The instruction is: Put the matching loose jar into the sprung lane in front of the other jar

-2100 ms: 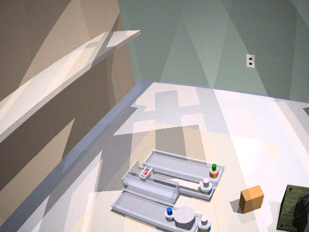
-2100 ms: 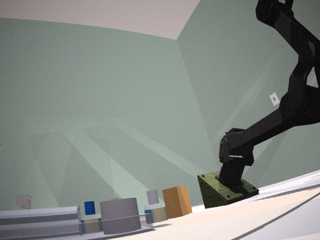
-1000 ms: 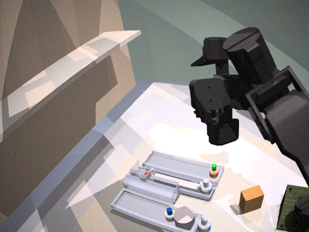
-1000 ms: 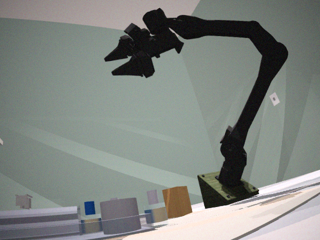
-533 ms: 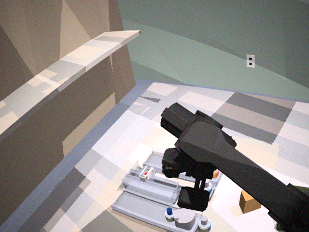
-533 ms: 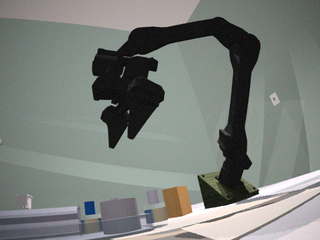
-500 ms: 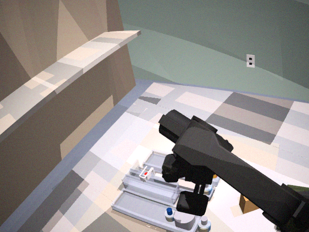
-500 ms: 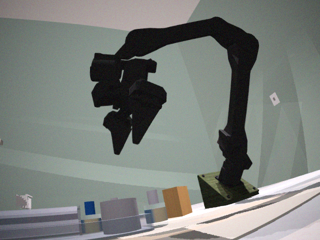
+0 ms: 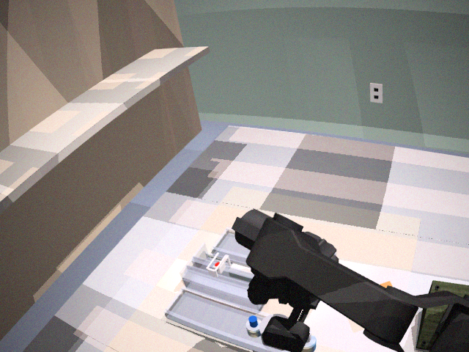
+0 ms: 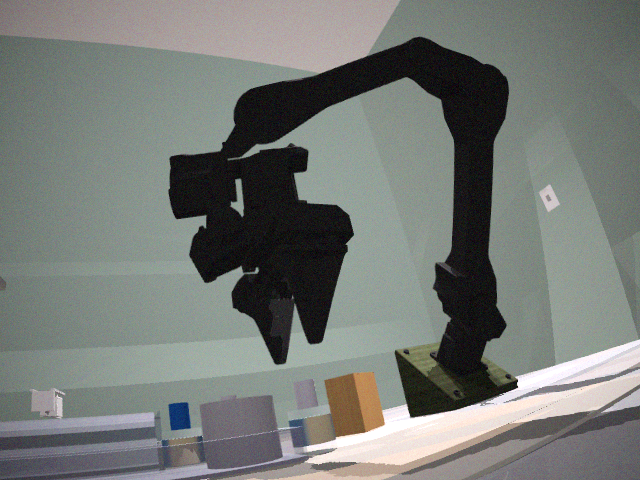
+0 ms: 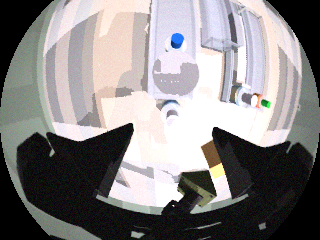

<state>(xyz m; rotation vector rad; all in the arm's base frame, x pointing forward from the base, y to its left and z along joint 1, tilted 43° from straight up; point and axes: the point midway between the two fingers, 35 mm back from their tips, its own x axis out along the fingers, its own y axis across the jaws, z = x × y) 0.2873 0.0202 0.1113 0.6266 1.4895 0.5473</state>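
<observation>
Right now the wide grey cylinder is 60 mm below my gripper tip and 60 mm ahead of it. Round my gripper tip: red mark (220 mm ahead, 100 mm to the right, 20 mm below); sprung lane (180 mm ahead, 110 mm to the right, 70 mm below); box (120 mm behind, 110 mm to the right, 50 mm below).
</observation>
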